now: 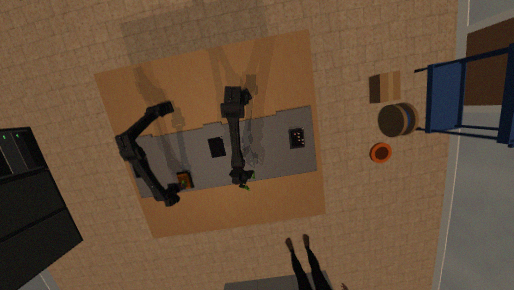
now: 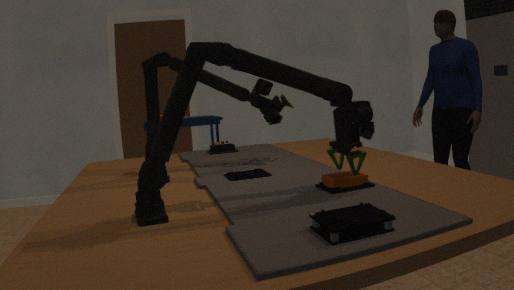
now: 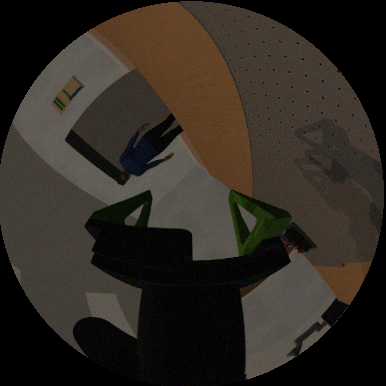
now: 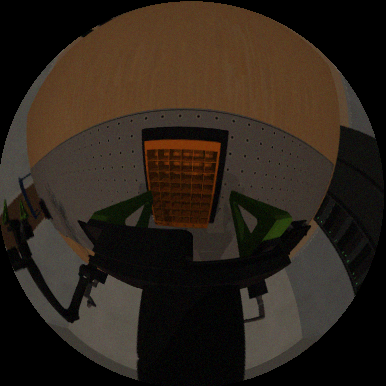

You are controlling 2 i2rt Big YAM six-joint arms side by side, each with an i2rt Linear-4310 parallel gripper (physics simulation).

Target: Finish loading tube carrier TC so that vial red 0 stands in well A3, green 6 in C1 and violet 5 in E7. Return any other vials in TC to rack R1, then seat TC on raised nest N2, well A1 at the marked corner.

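Frame: origin at the left arm's base, x back, y right, z up, level; centimetres.
Seen in the pictures: left gripper, fingertip midpoint: (image 1: pixel 252 184) (image 2: pixel 286 114) (image 3: pixel 189 193); right gripper, fingertip midpoint: (image 1: pixel 181 183) (image 2: pixel 347 172) (image 4: pixel 190 194); right arm's base at its link origin: (image 1: pixel 165 108) (image 2: pixel 151 218).
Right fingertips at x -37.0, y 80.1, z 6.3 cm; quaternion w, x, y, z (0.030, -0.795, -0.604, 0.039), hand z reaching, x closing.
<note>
Pixels of each thing's top centre, then the offset from my right fingertips to it. Level surfaces: height alone.
- orange carrier TC at its top centre: (image 4: pixel 180 191) (image 2: pixel 344 174) (image 1: pixel 183 181) dx -0.1, dy -1.4, dz -1.1 cm
- low black nest at its top centre: (image 4: pixel 181 183) (image 2: pixel 344 182) dx -0.1, dy -1.4, dz -3.6 cm
- Rack R1 at its top centre: (image 3: pixel 294 242) (image 2: pixel 222 145) (image 1: pixel 297 139) (image 4: pixel 42 210) dx -12.3, dy -103.0, dz -1.3 cm
- Raised nest N2 at its top centre: (image 2: pixel 352 211) (image 4: pixel 290 247) dx +27.5, dy +25.6, dz -0.5 cm
- flat black plate at its top centre: (image 2: pixel 246 172) (image 4: pixel 93 239) (image 1: pixel 216 147) dx +12.0, dy -41.4, dz -3.8 cm
- grey perforated board at its surface level: dz -5.0 cm
- wooden table at its surface level: dz -6.3 cm
The orange carrier TC (image 1: pixel 184 179) (image 2: pixel 345 180) (image 4: pixel 183 145), an open grid of wells, sits on a low black nest (image 2: pixel 325 187) (image 4: pixel 185 133). I can make out no vials in it. My right gripper (image 2: pixel 348 171) (image 4: pixel 190 194) is open, pointing down close above the carrier. My left gripper (image 1: pixel 249 181) (image 2: pixel 283 114) (image 3: pixel 189 193) is open and empty, held high and tilted. Rack R1 (image 1: pixel 297 138) (image 2: pixel 222 148) (image 3: pixel 300 238) holds several vials with coloured tops; their numbers are unreadable. Raised nest N2 (image 2: pixel 352 220) is a black plate on pale posts; its marked corner is unclear.
A flat black plate (image 1: pixel 216 147) (image 2: pixel 247 174) lies on the grey perforated board (image 1: pixel 272 145) (image 2: pixel 280 250) between the carrier and the rack. The board rests on the wooden table (image 1: pixel 240 212). A person (image 2: pixel 455 75) (image 3: pixel 140 152) stands beyond the table.
</note>
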